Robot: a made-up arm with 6 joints. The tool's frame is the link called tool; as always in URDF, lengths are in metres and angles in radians. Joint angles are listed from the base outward.
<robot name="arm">
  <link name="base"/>
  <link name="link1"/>
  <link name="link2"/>
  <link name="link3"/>
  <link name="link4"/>
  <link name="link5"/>
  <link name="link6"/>
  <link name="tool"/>
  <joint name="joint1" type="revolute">
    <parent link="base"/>
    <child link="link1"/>
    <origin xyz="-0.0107 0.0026 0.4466" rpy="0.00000 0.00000 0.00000"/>
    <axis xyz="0 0 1"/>
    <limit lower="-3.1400" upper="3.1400"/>
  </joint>
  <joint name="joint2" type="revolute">
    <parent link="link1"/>
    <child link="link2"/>
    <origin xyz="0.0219 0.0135 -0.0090" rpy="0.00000 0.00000 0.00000"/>
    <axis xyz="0 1 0"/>
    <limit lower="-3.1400" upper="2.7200"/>
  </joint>
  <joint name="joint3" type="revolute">
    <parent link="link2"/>
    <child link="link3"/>
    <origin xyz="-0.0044 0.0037 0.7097" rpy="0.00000 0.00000 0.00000"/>
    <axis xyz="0 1 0"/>
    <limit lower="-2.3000" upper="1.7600"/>
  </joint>
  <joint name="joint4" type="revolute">
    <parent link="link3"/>
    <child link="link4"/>
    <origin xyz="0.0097 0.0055 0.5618" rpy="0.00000 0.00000 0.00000"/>
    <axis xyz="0 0 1"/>
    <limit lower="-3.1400" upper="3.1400"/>
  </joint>
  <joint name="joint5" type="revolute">
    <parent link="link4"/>
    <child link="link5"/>
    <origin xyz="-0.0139 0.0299 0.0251" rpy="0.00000 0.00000 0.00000"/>
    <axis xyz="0 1 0"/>
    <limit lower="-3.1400" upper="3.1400"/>
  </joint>
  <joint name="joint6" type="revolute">
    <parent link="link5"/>
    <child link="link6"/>
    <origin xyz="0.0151 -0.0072 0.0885" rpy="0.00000 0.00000 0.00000"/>
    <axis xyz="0 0 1"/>
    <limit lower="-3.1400" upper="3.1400"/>
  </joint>
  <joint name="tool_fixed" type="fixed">
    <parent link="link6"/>
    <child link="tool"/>
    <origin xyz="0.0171 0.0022 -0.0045" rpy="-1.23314 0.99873 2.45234"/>
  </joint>
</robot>
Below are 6 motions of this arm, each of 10 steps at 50 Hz.
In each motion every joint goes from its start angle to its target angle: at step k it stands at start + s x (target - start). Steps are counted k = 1, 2, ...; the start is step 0. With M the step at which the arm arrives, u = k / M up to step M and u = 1 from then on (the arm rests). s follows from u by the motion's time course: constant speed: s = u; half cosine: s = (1 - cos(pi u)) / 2; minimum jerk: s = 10 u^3 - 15 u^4 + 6 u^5.
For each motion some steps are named. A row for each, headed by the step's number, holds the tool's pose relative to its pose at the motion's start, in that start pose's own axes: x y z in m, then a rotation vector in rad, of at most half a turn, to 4 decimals.
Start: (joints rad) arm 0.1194 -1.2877 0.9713 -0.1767 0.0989 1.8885
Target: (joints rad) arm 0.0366 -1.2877 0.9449 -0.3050 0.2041 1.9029
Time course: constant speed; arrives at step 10
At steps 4, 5, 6, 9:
4: -0.0112 0.0148 -0.0196 0.0497 0.0590 -0.0302
5: -0.0139 0.0186 -0.0243 0.0621 0.0740 -0.0372
6: -0.0167 0.0224 -0.0291 0.0744 0.0891 -0.0440
9: -0.0248 0.0339 -0.0430 0.1110 0.1352 -0.0630

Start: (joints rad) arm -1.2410 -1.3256 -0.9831 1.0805 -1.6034 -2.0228
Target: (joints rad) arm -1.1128 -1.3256 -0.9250 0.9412 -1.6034 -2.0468
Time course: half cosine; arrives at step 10
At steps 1, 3, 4, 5, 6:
1: -0.0026 -0.0013 -0.0014 -0.0007 0.0063 -0.0011
3: -0.0224 -0.0107 -0.0113 -0.0060 0.0526 -0.0089
4: -0.0378 -0.0177 -0.0187 -0.0098 0.0882 -0.0148
5: -0.0551 -0.0253 -0.0266 -0.0137 0.1277 -0.0215
6: -0.0725 -0.0328 -0.0343 -0.0173 0.1671 -0.0280

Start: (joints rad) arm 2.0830 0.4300 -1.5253 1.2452 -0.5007 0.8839
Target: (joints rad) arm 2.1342 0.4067 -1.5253 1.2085 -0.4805 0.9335
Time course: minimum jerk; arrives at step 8
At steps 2, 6, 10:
2: -0.0016 -0.0021 -0.0008 -0.0026 -0.0028 0.0040
6: -0.0139 -0.0187 -0.0063 -0.0216 -0.0237 0.0343
10: -0.0154 -0.0209 -0.0070 -0.0240 -0.0264 0.0383

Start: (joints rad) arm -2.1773 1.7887 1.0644 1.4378 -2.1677 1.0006
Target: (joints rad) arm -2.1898 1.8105 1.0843 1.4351 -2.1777 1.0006
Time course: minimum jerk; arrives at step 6
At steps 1, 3, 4, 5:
1: 0.0000 0.0006 0.0011 0.0015 0.0003 0.0000
3: -0.0002 0.0083 0.0160 0.0215 0.0036 0.0001
4: -0.0003 0.0130 0.0253 0.0339 0.0057 0.0001
5: -0.0003 0.0158 0.0309 0.0414 0.0069 0.0001

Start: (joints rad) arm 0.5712 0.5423 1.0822 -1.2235 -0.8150 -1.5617
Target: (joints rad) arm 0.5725 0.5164 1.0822 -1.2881 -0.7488 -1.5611
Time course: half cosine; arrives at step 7
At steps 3, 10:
3: -0.0031 0.0081 -0.0037 0.0254 0.0120 0.0199
10: -0.0077 0.0210 -0.0097 0.0667 0.0300 0.0508

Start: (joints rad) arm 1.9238 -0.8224 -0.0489 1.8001 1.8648 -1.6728
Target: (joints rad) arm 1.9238 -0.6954 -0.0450 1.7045 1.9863 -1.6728
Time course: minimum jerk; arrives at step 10
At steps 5, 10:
5: -0.0109 0.0236 -0.0801 -0.0363 -0.0739 0.0431
10: -0.0206 0.0420 -0.1613 -0.0751 -0.1458 0.0914

